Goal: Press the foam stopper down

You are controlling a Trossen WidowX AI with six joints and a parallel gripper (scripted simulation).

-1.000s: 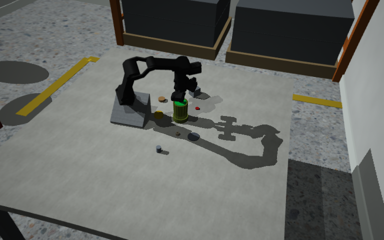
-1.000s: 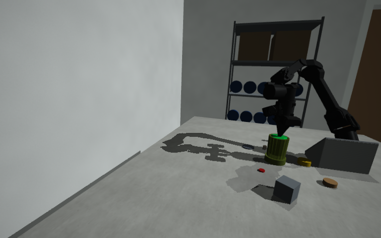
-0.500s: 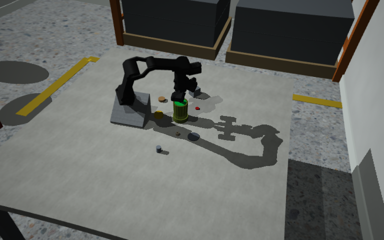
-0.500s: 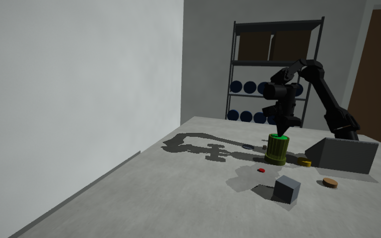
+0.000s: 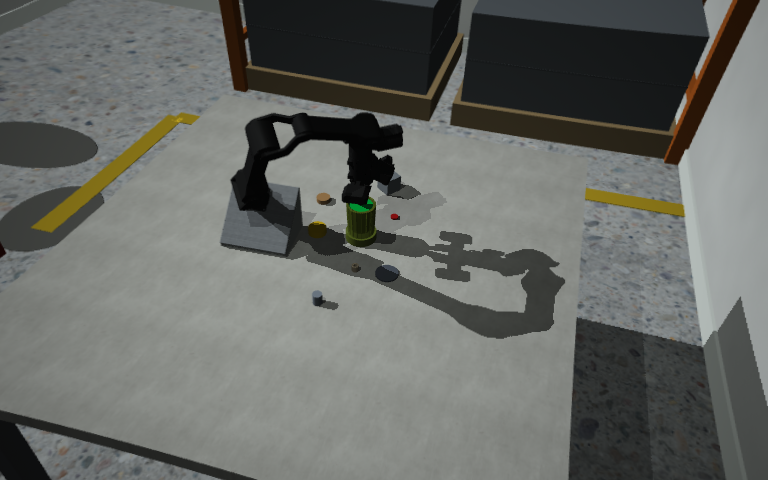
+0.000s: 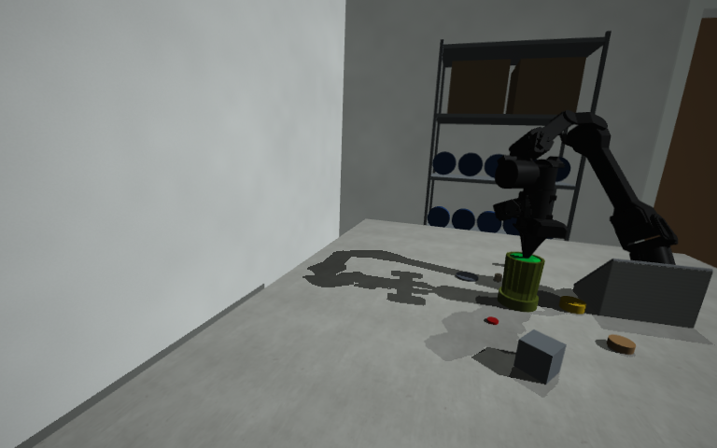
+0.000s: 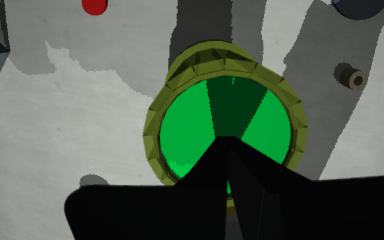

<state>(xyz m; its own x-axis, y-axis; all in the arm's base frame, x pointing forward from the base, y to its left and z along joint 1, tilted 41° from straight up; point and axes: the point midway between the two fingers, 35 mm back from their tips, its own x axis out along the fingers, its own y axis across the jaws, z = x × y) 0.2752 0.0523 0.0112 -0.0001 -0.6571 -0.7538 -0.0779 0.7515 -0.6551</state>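
Now: the green foam stopper 5 cm below my hand. From my hand the other things lie so: yellow ring (14 cm below, 12 cm behind, 1 cm to the right); tiny brown piece (14 cm below, 13 cm to the right, 2 cm ahead); red disc (14 cm below, 11 cm to the left, 7 cm ahead).
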